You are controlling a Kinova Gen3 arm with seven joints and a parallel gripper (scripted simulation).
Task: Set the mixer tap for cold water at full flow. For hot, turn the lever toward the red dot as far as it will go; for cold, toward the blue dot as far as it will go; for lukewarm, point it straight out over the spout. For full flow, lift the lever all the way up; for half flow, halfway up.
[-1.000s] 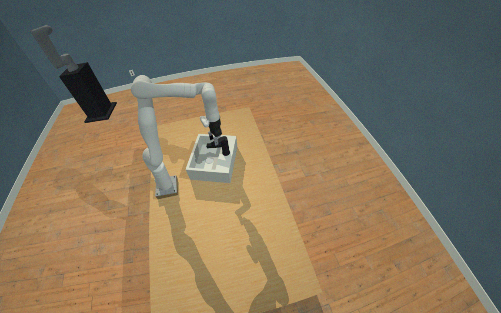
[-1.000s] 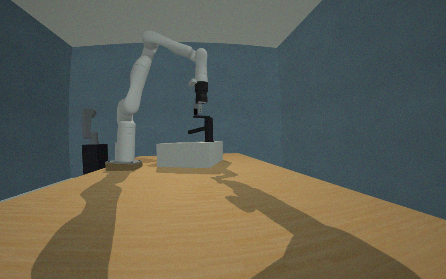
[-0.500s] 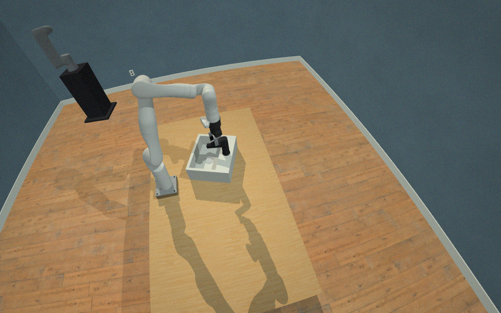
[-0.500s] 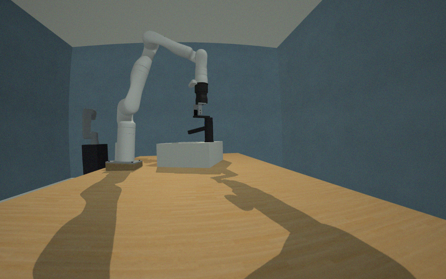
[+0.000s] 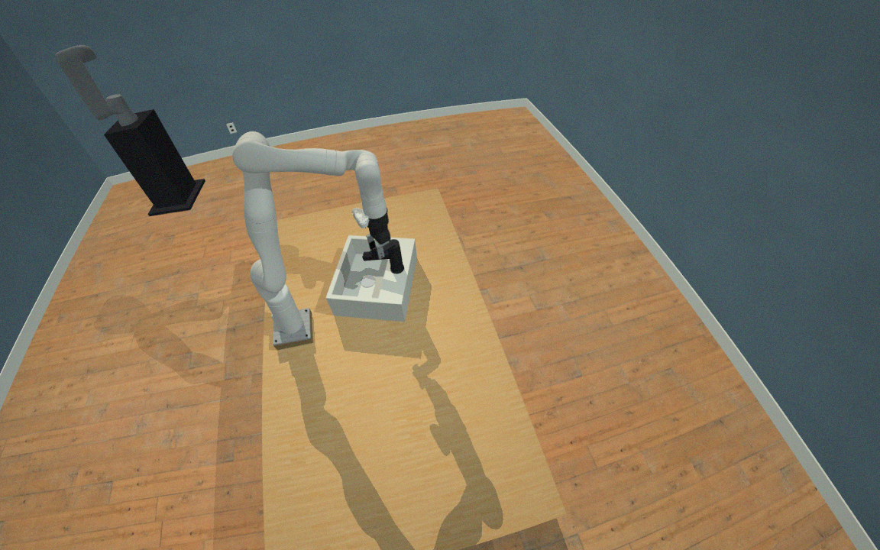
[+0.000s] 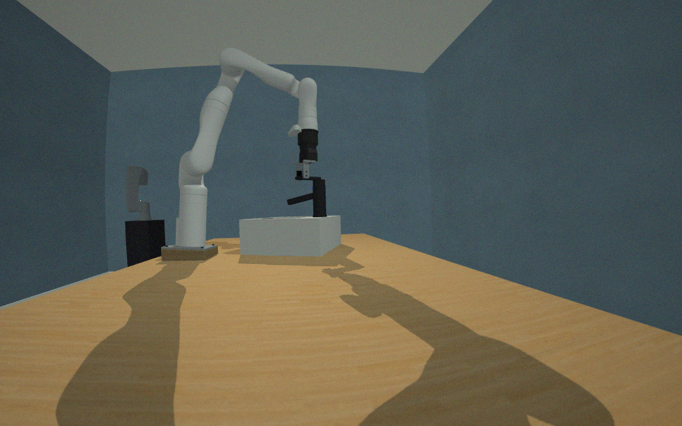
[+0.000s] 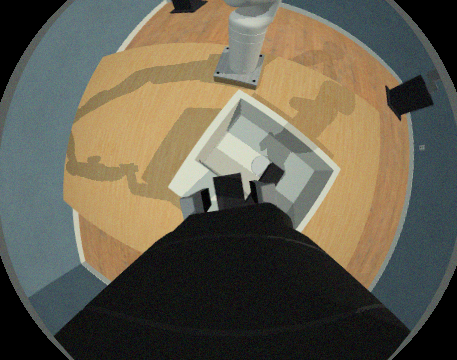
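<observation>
My hand is 20 mm short of the lever, 10 mm to the right of it and 10 mm above it. Also, from my hand: white basin: 240 mm below, 60 mm to the left, 60 mm behind.
</observation>
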